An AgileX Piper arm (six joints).
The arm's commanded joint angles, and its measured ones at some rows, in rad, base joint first. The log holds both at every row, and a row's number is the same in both.
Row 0, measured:
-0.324 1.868 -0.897 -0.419 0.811 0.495
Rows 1 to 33, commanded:
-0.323 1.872 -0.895 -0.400 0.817 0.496
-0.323 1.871 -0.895 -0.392 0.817 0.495
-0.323 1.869 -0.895 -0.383 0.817 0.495
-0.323 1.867 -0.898 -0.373 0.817 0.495
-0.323 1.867 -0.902 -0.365 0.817 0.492
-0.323 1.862 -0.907 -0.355 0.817 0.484
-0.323 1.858 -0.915 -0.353 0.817 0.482
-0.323 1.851 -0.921 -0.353 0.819 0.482
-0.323 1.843 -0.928 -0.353 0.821 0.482
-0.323 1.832 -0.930 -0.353 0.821 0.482
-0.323 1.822 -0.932 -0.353 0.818 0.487
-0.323 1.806 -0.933 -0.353 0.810 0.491
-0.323 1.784 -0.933 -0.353 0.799 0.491
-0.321 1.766 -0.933 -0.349 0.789 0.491
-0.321 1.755 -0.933 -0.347 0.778 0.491
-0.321 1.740 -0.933 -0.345 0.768 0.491
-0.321 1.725 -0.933 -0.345 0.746 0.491
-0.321 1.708 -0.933 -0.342 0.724 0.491
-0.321 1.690 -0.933 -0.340 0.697 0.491
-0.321 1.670 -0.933 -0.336 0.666 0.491
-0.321 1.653 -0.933 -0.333 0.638 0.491
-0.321 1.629 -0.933 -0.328 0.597 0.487
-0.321 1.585 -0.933 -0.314 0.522 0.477
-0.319 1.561 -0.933 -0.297 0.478 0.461
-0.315 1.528 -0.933 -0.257 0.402 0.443
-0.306 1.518 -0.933 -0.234 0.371 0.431
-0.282 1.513 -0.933 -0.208 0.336 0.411
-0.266 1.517 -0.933 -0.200 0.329 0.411
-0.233 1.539 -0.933 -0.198 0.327 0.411
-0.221 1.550 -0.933 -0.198 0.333 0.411
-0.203 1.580 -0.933 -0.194 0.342 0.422
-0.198 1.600 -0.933 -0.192 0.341 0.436
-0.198 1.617 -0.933 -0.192 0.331 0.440
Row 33, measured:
-0.216 1.572 -0.929 -0.204 0.357 0.426
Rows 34 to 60, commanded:
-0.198 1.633 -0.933 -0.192 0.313 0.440
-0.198 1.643 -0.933 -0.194 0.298 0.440
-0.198 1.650 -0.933 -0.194 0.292 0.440
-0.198 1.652 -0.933 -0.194 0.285 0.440
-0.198 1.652 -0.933 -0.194 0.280 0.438
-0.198 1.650 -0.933 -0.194 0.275 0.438
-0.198 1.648 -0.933 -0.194 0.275 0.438
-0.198 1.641 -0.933 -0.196 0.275 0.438
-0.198 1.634 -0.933 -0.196 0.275 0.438
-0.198 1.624 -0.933 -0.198 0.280 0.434
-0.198 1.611 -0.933 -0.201 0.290 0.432
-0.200 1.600 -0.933 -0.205 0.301 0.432
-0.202 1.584 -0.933 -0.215 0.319 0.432
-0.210 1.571 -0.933 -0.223 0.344 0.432
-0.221 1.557 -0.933 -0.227 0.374 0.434
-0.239 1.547 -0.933 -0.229 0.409 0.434
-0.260 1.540 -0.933 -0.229 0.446 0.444
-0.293 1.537 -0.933 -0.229 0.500 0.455
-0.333 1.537 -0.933 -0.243 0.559 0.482
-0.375 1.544 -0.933 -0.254 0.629 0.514
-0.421 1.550 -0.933 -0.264 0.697 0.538
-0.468 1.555 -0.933 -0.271 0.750 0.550
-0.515 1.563 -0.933 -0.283 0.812 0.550
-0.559 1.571 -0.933 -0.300 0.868 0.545
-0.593 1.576 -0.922 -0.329 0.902 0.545
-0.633 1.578 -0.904 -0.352 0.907 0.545
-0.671 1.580 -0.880 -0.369 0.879 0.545
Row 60, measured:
-0.547 1.571 -0.927 -0.297 0.816 0.535
